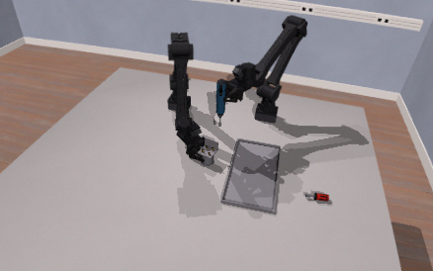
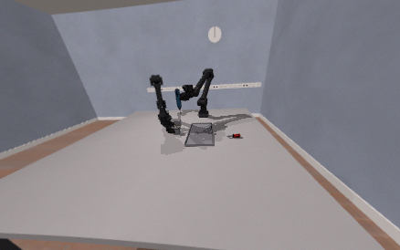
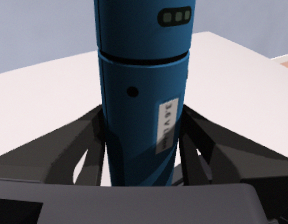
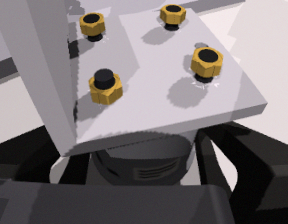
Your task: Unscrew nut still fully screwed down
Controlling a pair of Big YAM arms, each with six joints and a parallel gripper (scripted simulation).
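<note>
The grey bracket is 50 mm above my right hand. Round my right hand: flat grey tray: 30 mm ahead, 220 mm to the left, 20 mm below; nut: 10 mm ahead, 20 mm to the right, 50 mm above; grey tip: 90 mm behind, 40 mm to the left, 150 mm above.
</note>
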